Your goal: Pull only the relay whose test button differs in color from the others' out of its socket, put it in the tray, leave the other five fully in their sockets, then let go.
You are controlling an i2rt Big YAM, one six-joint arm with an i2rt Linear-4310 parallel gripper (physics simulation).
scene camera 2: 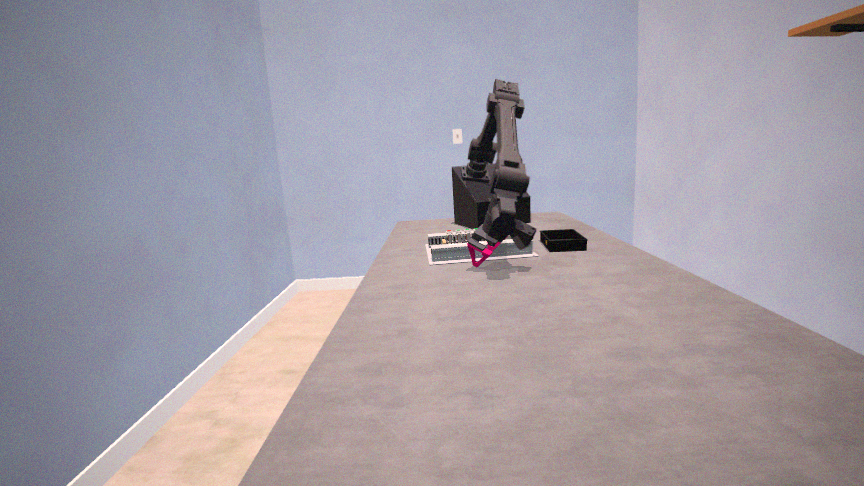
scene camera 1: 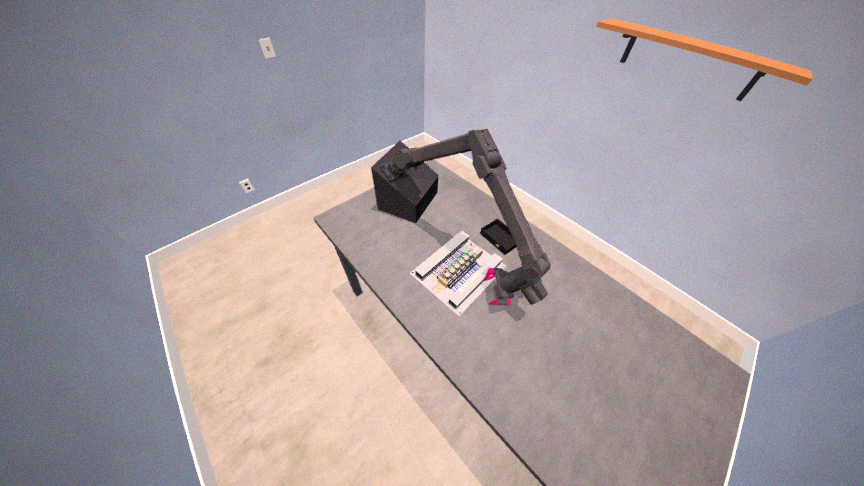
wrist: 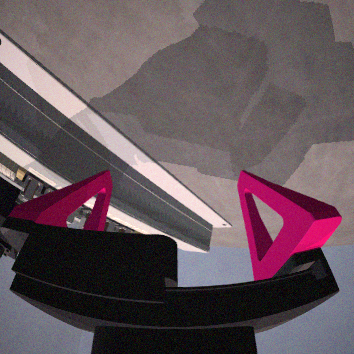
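Where they show: gripper, between the fingertips: (scene camera 2: 482, 258) (scene camera 1: 487, 291) (wrist: 174, 177); arm's base, origin of its link: (scene camera 2: 474, 176) (scene camera 1: 394, 170).
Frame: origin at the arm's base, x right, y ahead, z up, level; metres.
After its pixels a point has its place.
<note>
The relay with the red test button (scene camera 1: 445, 272) @[x 0.136, y 0.490, z -0.141 m] (scene camera 2: 448, 231) @[x 0.137, y 0.503, z -0.140 m] stands at the left end of the relay row in scene camera 1, seated in the row. The other relays (scene camera 1: 464, 258) @[x 0.028, y 0.491, z -0.146 m] show green buttons and also stand in the row. The black tray (scene camera 1: 490, 241) @[x -0.170, y 0.481, z -0.202 m] (scene camera 2: 567, 246) @[x -0.216, y 0.577, z -0.194 m] lies beside the board and looks empty. My gripper (scene camera 1: 488, 290) @[x 0.047, y 0.643, z -0.196 m] (scene camera 2: 481, 256) @[x 0.047, y 0.643, z -0.196 m] (wrist: 174, 177) @[x 0.047, y 0.643, z -0.196 m] is open and empty, with pink fingers wide apart. It is tilted, low over the board's outer edge and the table, beside the outer wire duct and away from the relays. The wrist view does not show the red button.
The white board (scene camera 1: 427, 284) @[x 0.197, y 0.456, z -0.207 m] (wrist: 120, 135) @[x 0.006, y 0.621, z -0.207 m] carries the relay row between two raised wire ducts (scene camera 1: 439, 258) @[x 0.093, y 0.413, z -0.167 m] (scene camera 1: 473, 291) @[x 0.084, y 0.603, z -0.202 m]. The outer duct lies between my gripper and the relays. The black robot base (scene camera 1: 401, 193) @[x 0.038, y 0.098, z -0.050 m] (scene camera 2: 468, 202) @[x 0.039, y 0.097, z -0.102 m] stands behind the board. An orange shelf (scene camera 1: 700, 48) hangs on the wall.
</note>
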